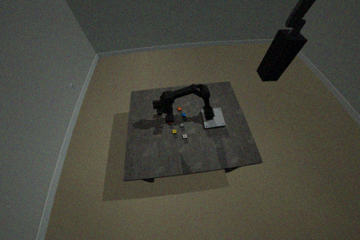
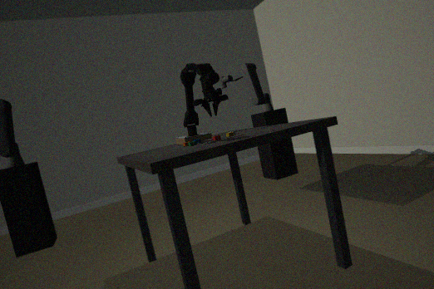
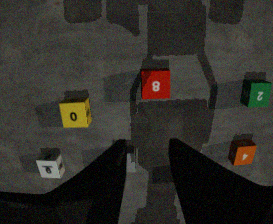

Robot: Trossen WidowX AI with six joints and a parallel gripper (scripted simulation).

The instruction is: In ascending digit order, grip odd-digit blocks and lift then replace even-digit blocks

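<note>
Right now the white block is 11 cm behind my gripper tip, 13 cm to the left of it and 11 cm below it. From my gripper tip the other things lie so: red block: 1 cm ahead, 2 cm to the right, 11 cm below; yellow block: 2 cm behind, 8 cm to the left, 11 cm below; grey block: 9 cm behind, 2 cm to the left, 11 cm below.
</note>
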